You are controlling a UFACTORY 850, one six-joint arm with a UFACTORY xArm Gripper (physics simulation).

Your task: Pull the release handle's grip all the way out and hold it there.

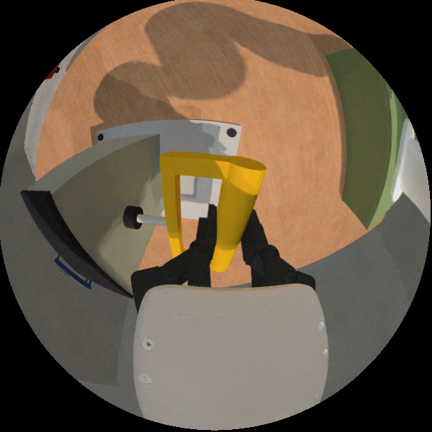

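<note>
The release handle's yellow grip [235,200] is a D-shaped frame with a thick round outer bar. It stands out from the side of a grey-green housing [107,185] on a light rod [151,219] with a black collar [133,217]. My gripper [228,218] is shut on the grip's thick bar, with one black finger inside the frame's opening and the other on the outer right side. The lower part of the frame is partly hidden behind the left finger.
A grey base plate [175,130] with dark bolts lies on the wooden table [290,130] behind the grip. A green block [367,135] stands at the right, with a white object [417,170] beyond it. A blue handle [73,273] shows at the lower left, by the housing's dark edge.
</note>
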